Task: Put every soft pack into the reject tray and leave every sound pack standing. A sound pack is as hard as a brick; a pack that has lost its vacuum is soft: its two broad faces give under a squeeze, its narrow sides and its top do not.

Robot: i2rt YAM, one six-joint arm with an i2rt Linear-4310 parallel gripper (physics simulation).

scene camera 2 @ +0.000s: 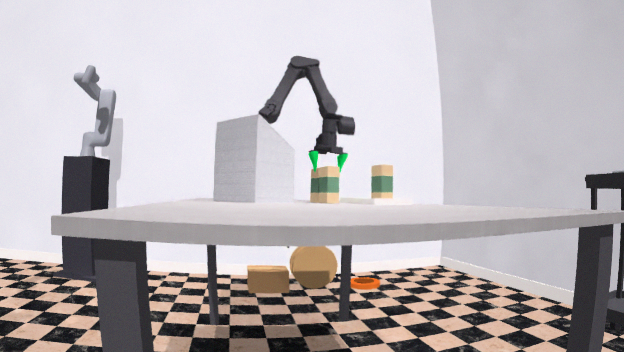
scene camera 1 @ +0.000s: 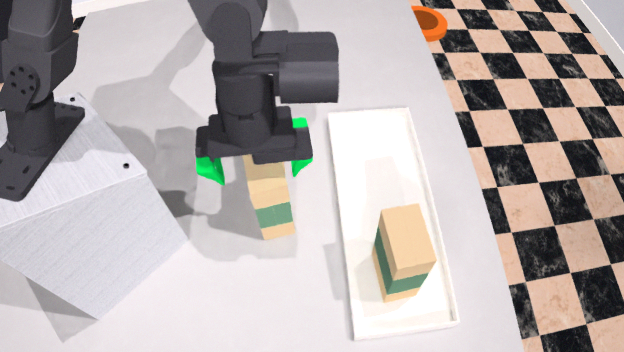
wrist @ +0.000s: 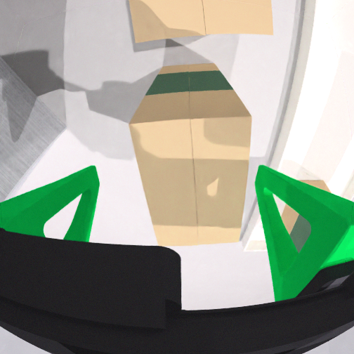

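Where they show: gripper, fingertip midpoint: (scene camera 2: 327, 172) (scene camera 1: 258, 177); arm's base at its link origin: (scene camera 2: 255, 135) (scene camera 1: 34, 147).
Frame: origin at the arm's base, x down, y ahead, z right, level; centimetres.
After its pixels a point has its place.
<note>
A tan pack with a green band (scene camera 1: 274, 215) {x 17.5, y 29.9, z -1.7 cm} (scene camera 2: 329, 185) {x 17.9, y 28.3, z -1.1 cm} (wrist: 170, 200) stands upright on the table. My gripper (scene camera 1: 258, 180) {x 12.8, y 27.8, z -5.0 cm} (scene camera 2: 328, 170) {x 12.8, y 27.8, z -5.0 cm} (wrist: 176, 174) is open above it. Its green fingertips are at about the height of the pack's top, one to the left and one to the right, with gaps on both sides. A second pack (scene camera 2: 314, 186) {x 18.1, y 23.8, z -15.3 cm} (wrist: 200, 15) stands behind the first; the arm hides it in scene camera 1. A third pack (scene camera 1: 407, 235) {x 10.4, y 47.2, z 4.1 cm} (scene camera 2: 382, 183) {x 17.1, y 46.3, z 8.4 cm} (wrist: 313, 185) stands upright in the near part of the white reject tray (scene camera 1: 350, 170) {x 24.3, y 40.5, z -14.5 cm} (scene camera 2: 357, 201) {x 23.8, y 39.5, z -2.9 cm} (wrist: 256, 245).
The arm's base stands on a grey block (scene camera 1: 100, 250) {x 11.2, y 8.0, z 8.6 cm} (scene camera 2: 235, 160) {x 10.3, y -5.8, z 8.9 cm} (wrist: 30, 145) to the left of the packs. The table's right edge lies beyond the tray. An orange ring (scene camera 1: 440, 32) (scene camera 2: 365, 287) lies on the floor.
</note>
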